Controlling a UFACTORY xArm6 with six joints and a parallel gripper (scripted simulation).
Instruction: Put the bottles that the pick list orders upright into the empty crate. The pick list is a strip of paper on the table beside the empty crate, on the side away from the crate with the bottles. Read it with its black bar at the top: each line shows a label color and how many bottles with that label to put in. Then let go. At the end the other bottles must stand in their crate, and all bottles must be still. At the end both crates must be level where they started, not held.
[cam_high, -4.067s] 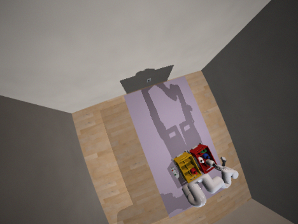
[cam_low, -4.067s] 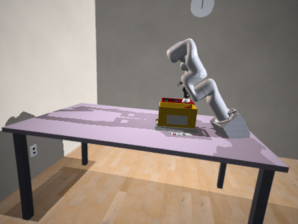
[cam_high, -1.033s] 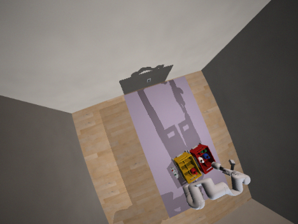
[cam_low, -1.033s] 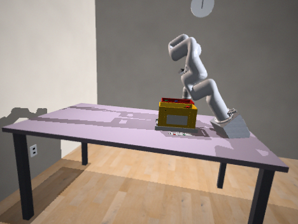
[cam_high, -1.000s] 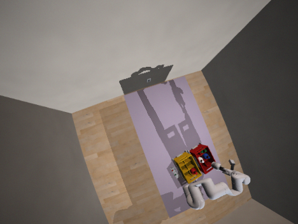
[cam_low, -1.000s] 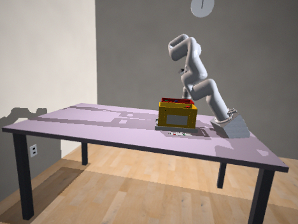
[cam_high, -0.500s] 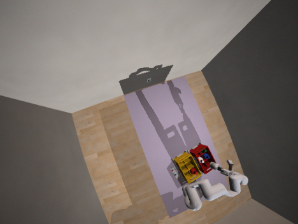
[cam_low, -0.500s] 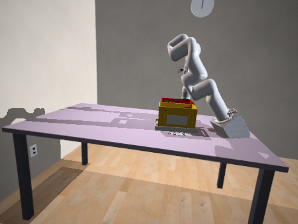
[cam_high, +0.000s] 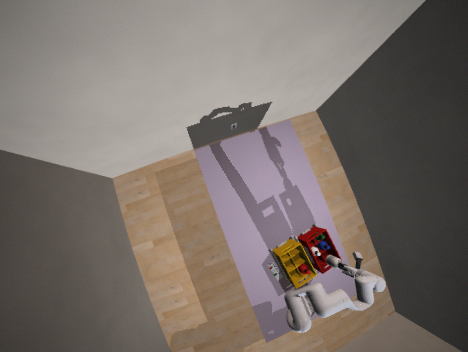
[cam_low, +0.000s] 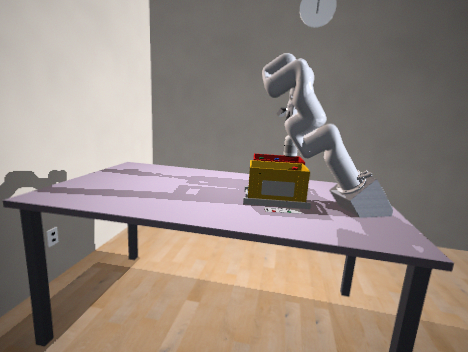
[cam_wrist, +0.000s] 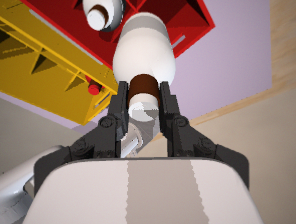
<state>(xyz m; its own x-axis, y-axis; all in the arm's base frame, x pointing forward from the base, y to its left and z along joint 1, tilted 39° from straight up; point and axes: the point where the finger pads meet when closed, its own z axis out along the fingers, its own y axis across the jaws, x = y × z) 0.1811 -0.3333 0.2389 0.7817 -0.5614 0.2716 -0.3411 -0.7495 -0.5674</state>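
Now: the white bottle 7 cm below my hand. Round my hand: red crate 25 cm below, 6 cm ahead, 2 cm to the left; then blue-label bottle 25 cm below, 8 cm ahead, 2 cm to the right; then green-label bottle 25 cm below, 16 cm ahead, 1 cm to the left.
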